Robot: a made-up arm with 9 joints. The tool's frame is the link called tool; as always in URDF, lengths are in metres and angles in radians. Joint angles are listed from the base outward.
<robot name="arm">
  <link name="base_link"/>
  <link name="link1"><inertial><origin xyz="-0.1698 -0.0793 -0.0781"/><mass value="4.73"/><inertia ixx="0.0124" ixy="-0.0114" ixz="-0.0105" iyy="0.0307" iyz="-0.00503" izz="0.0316"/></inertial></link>
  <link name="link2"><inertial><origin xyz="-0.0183 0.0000 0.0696"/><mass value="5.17"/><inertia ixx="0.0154" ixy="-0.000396" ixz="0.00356" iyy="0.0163" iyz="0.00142" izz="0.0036"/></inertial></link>
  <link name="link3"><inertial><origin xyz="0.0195 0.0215 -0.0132"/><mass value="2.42"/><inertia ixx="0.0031" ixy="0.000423" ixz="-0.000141" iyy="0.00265" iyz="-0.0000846" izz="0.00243"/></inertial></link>
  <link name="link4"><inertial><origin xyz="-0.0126 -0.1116 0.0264"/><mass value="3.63"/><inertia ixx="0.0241" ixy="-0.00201" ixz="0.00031" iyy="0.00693" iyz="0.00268" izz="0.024"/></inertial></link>
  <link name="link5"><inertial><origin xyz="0.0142 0.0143 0.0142"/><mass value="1.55"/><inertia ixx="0.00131" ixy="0" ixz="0" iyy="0.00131" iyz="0" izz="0.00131"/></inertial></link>
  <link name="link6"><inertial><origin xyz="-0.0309 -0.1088 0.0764"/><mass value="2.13"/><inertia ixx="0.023" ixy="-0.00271" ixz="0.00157" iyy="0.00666" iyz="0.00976" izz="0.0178"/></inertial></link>
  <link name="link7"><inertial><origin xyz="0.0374 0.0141 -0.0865"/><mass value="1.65"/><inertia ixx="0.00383" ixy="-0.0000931" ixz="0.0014" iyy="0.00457" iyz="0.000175" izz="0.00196"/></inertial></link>
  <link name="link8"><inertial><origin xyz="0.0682 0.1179 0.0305"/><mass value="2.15"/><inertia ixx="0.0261" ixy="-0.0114" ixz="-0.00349" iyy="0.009" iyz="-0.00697" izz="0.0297"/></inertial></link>
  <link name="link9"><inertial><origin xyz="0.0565 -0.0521 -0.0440"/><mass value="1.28"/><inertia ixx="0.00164" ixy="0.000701" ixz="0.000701" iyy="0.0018" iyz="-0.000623" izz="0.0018"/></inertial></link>
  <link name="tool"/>
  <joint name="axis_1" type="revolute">
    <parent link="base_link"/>
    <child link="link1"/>
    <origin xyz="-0.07 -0.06 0"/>
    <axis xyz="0 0 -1"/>
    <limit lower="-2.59" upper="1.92"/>
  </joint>
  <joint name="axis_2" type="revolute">
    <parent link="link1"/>
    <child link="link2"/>
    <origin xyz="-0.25 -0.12 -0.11"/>
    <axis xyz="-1 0 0"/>
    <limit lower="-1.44" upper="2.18"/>
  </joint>
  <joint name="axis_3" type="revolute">
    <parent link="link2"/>
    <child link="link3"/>
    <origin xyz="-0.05 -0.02 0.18"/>
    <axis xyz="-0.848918 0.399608 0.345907"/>
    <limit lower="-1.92" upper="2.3"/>
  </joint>
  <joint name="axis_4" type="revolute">
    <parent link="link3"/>
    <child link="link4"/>
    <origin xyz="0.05 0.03 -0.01"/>
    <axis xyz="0 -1 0"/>
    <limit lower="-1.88" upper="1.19"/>
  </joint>
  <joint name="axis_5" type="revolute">
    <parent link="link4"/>
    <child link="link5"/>
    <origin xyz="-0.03 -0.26 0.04"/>
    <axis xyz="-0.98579 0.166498 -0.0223"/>
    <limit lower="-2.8" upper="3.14"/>
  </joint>
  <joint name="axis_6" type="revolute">
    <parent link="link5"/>
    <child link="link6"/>
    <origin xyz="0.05 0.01 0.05"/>
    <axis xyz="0 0 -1"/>
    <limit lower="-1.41" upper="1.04"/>
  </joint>
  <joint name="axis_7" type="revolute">
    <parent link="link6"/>
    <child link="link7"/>
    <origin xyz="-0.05 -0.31 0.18"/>
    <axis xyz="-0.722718 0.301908 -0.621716"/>
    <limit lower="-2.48" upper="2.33"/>
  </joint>
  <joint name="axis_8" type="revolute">
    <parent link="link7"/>
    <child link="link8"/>
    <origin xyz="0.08 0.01 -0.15"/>
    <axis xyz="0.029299 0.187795 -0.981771"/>
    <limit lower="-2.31" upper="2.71"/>
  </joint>
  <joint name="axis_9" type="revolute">
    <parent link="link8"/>
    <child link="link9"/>
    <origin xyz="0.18 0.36 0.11"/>
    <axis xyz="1 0 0"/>
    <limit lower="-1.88" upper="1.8"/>
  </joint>
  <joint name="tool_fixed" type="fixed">
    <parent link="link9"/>
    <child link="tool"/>
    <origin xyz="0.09 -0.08 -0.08" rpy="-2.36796 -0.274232 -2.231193"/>
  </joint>
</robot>
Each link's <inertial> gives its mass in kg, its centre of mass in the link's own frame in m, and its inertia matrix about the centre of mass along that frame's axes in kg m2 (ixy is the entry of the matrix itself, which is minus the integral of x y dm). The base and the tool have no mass. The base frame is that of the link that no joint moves.
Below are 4 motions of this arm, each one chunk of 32 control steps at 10 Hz.
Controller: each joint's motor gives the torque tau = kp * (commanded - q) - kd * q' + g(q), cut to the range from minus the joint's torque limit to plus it. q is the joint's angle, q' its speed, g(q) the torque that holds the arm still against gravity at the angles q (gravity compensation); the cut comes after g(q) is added. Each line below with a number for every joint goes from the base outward.
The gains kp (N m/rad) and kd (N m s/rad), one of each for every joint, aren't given. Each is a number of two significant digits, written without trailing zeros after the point. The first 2 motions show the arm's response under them.
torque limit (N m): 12 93 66 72 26 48 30 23 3.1
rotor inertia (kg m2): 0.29 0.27 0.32 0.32 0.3 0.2 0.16 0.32 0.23
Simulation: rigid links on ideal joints. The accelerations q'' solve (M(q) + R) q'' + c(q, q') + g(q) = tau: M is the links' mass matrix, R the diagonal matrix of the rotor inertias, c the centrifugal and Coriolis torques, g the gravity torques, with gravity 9.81 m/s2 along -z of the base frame. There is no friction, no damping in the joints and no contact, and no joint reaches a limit. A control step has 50 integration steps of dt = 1/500 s. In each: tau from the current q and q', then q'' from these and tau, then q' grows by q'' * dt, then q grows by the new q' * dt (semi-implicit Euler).
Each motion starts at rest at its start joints. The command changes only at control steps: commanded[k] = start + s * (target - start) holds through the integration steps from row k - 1 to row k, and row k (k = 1, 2, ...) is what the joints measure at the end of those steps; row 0 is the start. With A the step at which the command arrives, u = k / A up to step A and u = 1 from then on. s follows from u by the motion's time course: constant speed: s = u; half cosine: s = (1 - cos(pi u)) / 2; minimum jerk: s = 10 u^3 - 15 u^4 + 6 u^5; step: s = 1 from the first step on.
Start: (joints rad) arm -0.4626 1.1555 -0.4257 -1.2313 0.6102 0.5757 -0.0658 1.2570 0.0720
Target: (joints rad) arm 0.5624 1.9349 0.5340 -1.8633 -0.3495 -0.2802 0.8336 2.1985 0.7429
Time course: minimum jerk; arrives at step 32
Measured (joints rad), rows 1 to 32:
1: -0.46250 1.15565 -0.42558 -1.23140 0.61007 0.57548 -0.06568 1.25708 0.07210
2: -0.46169 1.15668 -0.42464 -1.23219 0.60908 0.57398 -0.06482 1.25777 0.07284
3: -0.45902 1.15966 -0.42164 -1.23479 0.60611 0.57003 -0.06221 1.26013 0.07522
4: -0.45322 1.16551 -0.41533 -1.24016 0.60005 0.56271 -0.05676 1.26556 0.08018
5: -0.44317 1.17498 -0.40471 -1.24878 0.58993 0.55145 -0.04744 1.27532 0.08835
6: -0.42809 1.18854 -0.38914 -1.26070 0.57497 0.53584 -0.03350 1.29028 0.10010
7: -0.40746 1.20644 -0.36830 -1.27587 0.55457 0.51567 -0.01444 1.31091 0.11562
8: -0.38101 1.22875 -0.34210 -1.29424 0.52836 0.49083 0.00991 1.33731 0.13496
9: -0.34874 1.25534 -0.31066 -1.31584 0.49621 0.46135 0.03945 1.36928 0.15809
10: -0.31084 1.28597 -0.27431 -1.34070 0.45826 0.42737 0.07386 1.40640 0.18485
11: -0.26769 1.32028 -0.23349 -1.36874 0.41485 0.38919 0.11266 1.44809 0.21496
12: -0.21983 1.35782 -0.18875 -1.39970 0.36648 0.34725 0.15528 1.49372 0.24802
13: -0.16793 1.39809 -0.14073 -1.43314 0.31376 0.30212 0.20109 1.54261 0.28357
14: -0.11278 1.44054 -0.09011 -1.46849 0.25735 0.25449 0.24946 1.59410 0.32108
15: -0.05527 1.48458 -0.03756 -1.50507 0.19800 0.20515 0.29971 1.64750 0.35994
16: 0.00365 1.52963 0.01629 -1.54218 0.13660 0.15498 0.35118 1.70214 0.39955
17: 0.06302 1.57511 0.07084 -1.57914 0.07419 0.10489 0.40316 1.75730 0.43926
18: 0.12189 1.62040 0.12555 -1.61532 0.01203 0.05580 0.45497 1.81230 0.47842
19: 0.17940 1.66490 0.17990 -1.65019 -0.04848 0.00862 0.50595 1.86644 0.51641
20: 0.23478 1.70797 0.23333 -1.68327 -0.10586 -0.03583 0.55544 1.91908 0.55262
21: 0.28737 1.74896 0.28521 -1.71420 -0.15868 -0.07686 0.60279 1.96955 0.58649
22: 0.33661 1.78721 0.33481 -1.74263 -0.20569 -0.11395 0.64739 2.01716 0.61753
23: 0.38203 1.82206 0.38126 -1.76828 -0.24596 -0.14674 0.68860 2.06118 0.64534
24: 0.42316 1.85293 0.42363 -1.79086 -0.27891 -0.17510 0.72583 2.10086 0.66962
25: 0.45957 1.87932 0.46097 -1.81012 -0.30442 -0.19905 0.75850 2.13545 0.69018
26: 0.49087 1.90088 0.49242 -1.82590 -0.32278 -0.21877 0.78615 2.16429 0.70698
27: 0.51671 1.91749 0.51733 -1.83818 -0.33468 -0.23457 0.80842 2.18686 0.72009
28: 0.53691 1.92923 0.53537 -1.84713 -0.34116 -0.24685 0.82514 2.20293 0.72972
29: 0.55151 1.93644 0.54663 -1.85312 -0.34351 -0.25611 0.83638 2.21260 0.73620
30: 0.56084 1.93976 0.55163 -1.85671 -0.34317 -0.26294 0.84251 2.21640 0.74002
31: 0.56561 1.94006 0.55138 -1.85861 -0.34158 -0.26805 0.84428 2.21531 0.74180
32: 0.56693 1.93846 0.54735 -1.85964 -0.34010 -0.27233 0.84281 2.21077 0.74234
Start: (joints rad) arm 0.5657 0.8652 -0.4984 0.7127 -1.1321 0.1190 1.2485 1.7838 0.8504
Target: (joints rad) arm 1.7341 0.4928 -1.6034 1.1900 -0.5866 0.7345 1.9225 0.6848 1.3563
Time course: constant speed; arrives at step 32
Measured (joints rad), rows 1 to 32:
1: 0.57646 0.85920 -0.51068 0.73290 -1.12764 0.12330 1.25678 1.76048 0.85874
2: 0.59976 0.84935 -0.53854 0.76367 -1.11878 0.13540 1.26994 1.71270 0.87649
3: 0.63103 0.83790 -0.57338 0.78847 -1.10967 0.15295 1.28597 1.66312 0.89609
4: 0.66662 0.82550 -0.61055 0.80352 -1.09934 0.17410 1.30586 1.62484 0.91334
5: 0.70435 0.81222 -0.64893 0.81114 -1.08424 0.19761 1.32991 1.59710 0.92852
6: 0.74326 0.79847 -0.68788 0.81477 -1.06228 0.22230 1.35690 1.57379 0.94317
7: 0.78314 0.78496 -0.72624 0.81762 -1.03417 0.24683 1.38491 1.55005 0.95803
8: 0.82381 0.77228 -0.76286 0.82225 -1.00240 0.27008 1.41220 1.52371 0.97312
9: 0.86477 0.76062 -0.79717 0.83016 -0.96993 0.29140 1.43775 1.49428 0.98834
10: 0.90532 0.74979 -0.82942 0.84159 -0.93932 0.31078 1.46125 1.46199 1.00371
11: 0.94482 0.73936 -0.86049 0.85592 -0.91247 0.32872 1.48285 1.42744 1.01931
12: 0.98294 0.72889 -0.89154 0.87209 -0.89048 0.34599 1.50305 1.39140 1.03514
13: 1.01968 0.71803 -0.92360 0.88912 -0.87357 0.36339 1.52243 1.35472 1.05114
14: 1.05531 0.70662 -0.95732 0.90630 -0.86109 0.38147 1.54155 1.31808 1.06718
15: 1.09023 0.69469 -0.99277 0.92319 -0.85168 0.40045 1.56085 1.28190 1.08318
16: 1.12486 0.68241 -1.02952 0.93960 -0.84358 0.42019 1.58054 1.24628 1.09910
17: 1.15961 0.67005 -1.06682 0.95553 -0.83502 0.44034 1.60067 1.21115 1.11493
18: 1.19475 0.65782 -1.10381 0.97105 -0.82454 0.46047 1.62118 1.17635 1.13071
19: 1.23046 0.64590 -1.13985 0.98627 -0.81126 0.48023 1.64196 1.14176 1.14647
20: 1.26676 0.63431 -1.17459 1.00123 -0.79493 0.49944 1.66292 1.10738 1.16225
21: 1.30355 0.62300 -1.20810 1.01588 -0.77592 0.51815 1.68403 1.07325 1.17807
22: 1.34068 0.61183 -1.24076 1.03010 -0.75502 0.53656 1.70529 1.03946 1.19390
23: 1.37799 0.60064 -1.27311 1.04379 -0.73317 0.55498 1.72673 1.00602 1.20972
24: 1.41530 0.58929 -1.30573 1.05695 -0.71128 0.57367 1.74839 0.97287 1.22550
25: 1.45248 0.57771 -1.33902 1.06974 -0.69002 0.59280 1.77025 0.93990 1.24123
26: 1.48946 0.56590 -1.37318 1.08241 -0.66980 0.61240 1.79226 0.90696 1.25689
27: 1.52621 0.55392 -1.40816 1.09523 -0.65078 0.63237 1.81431 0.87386 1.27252
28: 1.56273 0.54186 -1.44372 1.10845 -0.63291 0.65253 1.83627 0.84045 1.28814
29: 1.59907 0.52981 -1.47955 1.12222 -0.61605 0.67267 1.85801 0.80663 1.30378
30: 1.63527 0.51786 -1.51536 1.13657 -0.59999 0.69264 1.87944 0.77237 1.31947
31: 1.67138 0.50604 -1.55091 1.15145 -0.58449 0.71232 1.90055 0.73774 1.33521
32: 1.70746 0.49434 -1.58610 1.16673 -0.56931 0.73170 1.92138 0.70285 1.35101
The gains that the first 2 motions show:
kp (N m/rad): 270 520 170 67 55 210 83 55 38
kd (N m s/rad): 35 36 16 6.8 5.3 16 7.7 4.1 3
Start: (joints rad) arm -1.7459 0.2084 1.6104 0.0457 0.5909 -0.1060 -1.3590 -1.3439 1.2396
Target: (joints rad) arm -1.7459 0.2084 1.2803 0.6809 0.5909 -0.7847 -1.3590 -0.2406 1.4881
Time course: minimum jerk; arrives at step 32
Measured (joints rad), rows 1 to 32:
1: -1.74590 0.20840 1.61035 0.04579 0.59092 -0.10616 -1.35900 -1.34375 1.23963
2: -1.74590 0.20841 1.61000 0.04640 0.59101 -0.10724 -1.35901 -1.34257 1.23991
3: -1.74589 0.20844 1.60894 0.04823 0.59114 -0.11016 -1.35905 -1.33883 1.24078
4: -1.74583 0.20848 1.60679 0.05200 0.59124 -0.11565 -1.35912 -1.33094 1.24259
5: -1.74574 0.20854 1.60320 0.05840 0.59131 -0.12422 -1.35921 -1.31768 1.24558
6: -1.74563 0.20860 1.59793 0.06802 0.59137 -0.13624 -1.35928 -1.29836 1.24988
7: -1.74553 0.20865 1.59083 0.08121 0.59145 -0.15190 -1.35934 -1.27273 1.25556
8: -1.74546 0.20868 1.58183 0.09816 0.59149 -0.17130 -1.35941 -1.24079 1.26265
9: -1.74540 0.20868 1.57092 0.11884 0.59145 -0.19439 -1.35948 -1.20275 1.27114
10: -1.74536 0.20865 1.55819 0.14309 0.59125 -0.22102 -1.35957 -1.15892 1.28097
11: -1.74532 0.20860 1.54376 0.17061 0.59090 -0.25091 -1.35968 -1.10979 1.29203
12: -1.74530 0.20853 1.52784 0.20103 0.59043 -0.28369 -1.35982 -1.05595 1.30417
13: -1.74528 0.20845 1.51065 0.23391 0.58989 -0.31891 -1.35996 -0.99812 1.31723
14: -1.74526 0.20837 1.49248 0.26875 0.58935 -0.35607 -1.36012 -0.93712 1.33101
15: -1.74526 0.20831 1.47359 0.30504 0.58887 -0.39460 -1.36026 -0.87386 1.34530
16: -1.74527 0.20824 1.45428 0.34224 0.58850 -0.43391 -1.36039 -0.80929 1.35987
17: -1.74531 0.20819 1.43485 0.37978 0.58828 -0.47338 -1.36046 -0.74442 1.37451
18: -1.74537 0.20814 1.41560 0.41710 0.58823 -0.51241 -1.36048 -0.68025 1.38896
19: -1.74546 0.20810 1.39681 0.45365 0.58834 -0.55038 -1.36042 -0.61778 1.40302
20: -1.74558 0.20807 1.37878 0.48888 0.58864 -0.58672 -1.36027 -0.55797 1.41646
21: -1.74573 0.20803 1.36177 0.52225 0.58908 -0.62091 -1.36004 -0.50170 1.42908
22: -1.74589 0.20800 1.34602 0.55329 0.58966 -0.65245 -1.35974 -0.44978 1.44070
23: -1.74607 0.20798 1.33175 0.58152 0.59032 -0.68095 -1.35939 -0.40292 1.45117
24: -1.74625 0.20797 1.31913 0.60657 0.59102 -0.70607 -1.35900 -0.36168 1.46038
25: -1.74642 0.20796 1.30829 0.62814 0.59171 -0.72758 -1.35862 -0.32647 1.46823
26: -1.74656 0.20797 1.29932 0.64603 0.59231 -0.74535 -1.35828 -0.29753 1.47468
27: -1.74666 0.20799 1.29221 0.66018 0.59279 -0.75939 -1.35801 -0.27488 1.47974
28: -1.74671 0.20802 1.28691 0.67067 0.59310 -0.76983 -1.35784 -0.25833 1.48347
29: -1.74671 0.20806 1.28330 0.67773 0.59319 -0.77697 -1.35778 -0.24740 1.48597
30: -1.74666 0.20811 1.28115 0.68177 0.59306 -0.78127 -1.35784 -0.24135 1.48741
31: -1.74656 0.20817 1.28016 0.68336 0.59270 -0.78339 -1.35803 -0.23911 1.48804
32: -1.74641 0.20824 1.27994 0.68326 0.59213 -0.78417 -1.35832 -0.23929 1.48816

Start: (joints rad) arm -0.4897 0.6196 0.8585 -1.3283 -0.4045 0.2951 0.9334 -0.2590 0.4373
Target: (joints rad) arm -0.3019 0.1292 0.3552 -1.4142 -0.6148 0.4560 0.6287 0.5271 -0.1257
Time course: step
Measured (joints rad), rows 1 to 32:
1: -0.39755 0.43243 0.78161 -1.37241 -0.39013 0.53945 0.78869 -0.09381 0.36305
2: -0.34271 0.22695 0.59476 -1.44217 -0.41630 0.52785 0.73434 0.34622 0.14668
3: -0.35389 0.10947 0.37949 -1.44255 -0.51177 0.44244 0.74381 0.74763 -0.11571
4: -0.37220 0.06210 0.25038 -1.40205 -0.62889 0.39322 0.71006 0.81214 -0.25125
5: -0.35356 0.05769 0.20611 -1.36428 -0.71018 0.37649 0.63711 0.63338 -0.23853
6: -0.31307 0.07815 0.21183 -1.34011 -0.75767 0.38489 0.57771 0.44684 -0.14013
7: -0.27926 0.10521 0.25336 -1.33738 -0.76847 0.41078 0.56418 0.37834 -0.09061
8: -0.25930 0.12618 0.30509 -1.36151 -0.73475 0.43990 0.59061 0.42490 -0.09785
9: -0.25906 0.13862 0.34602 -1.40239 -0.68761 0.46410 0.63419 0.51572 -0.11760
10: -0.27271 0.14393 0.37571 -1.43800 -0.64351 0.47904 0.66727 0.58388 -0.12742
11: -0.28958 0.14558 0.39448 -1.45375 -0.60104 0.48400 0.67681 0.60233 -0.12942
12: -0.30447 0.14372 0.40054 -1.45038 -0.56616 0.48035 0.66709 0.58287 -0.12977
13: -0.31482 0.13830 0.39347 -1.43686 -0.54815 0.47067 0.64841 0.55153 -0.13023
14: -0.31959 0.13115 0.37732 -1.42199 -0.55138 0.45915 0.63027 0.52671 -0.12996
15: -0.31889 0.12496 0.35900 -1.41076 -0.57170 0.44994 0.61860 0.51414 -0.12848
16: -0.31386 0.12164 0.34464 -1.40453 -0.59937 0.44534 0.61475 0.51168 -0.12636
17: -0.30654 0.12157 0.33738 -1.40283 -0.62457 0.44535 0.61676 0.51476 -0.12451
18: -0.29934 0.12386 0.33717 -1.40459 -0.64101 0.44850 0.62166 0.51958 -0.12346
19: -0.29429 0.12704 0.34187 -1.40845 -0.64664 0.45282 0.62697 0.52413 -0.12327
20: -0.29242 0.12984 0.34861 -1.41283 -0.64278 0.45668 0.63113 0.52774 -0.12373
21: -0.29358 0.13153 0.35494 -1.41633 -0.63275 0.45911 0.63343 0.53025 -0.12455
22: -0.29676 0.13197 0.35933 -1.41815 -0.62057 0.45988 0.63381 0.53152 -0.12547
23: -0.30059 0.13146 0.36128 -1.41827 -0.60986 0.45930 0.63268 0.53146 -0.12623
24: -0.30386 0.13048 0.36110 -1.41723 -0.60304 0.45798 0.63076 0.53030 -0.12668
25: -0.30580 0.12948 0.35954 -1.41573 -0.60092 0.45655 0.62883 0.52856 -0.12677
26: -0.30621 0.12875 0.35743 -1.41435 -0.60290 0.45545 0.62746 0.52692 -0.12656
27: -0.30537 0.12839 0.35544 -1.41341 -0.60743 0.45489 0.62691 0.52588 -0.12617
28: -0.30381 0.12838 0.35402 -1.41301 -0.61268 0.45483 0.62708 0.52557 -0.12577
29: -0.30214 0.12859 0.35331 -1.41307 -0.61711 0.45511 0.62769 0.52584 -0.12545
30: -0.30083 0.12889 0.35325 -1.41339 -0.61982 0.45553 0.62840 0.52635 -0.12528
31: -0.30014 0.12917 0.35365 -1.41381 -0.62055 0.45593 0.62896 0.52686 -0.12526
32: -0.30009 0.12935 0.35428 -1.41418 -0.61965 0.45620 0.62925 0.52722 -0.12536

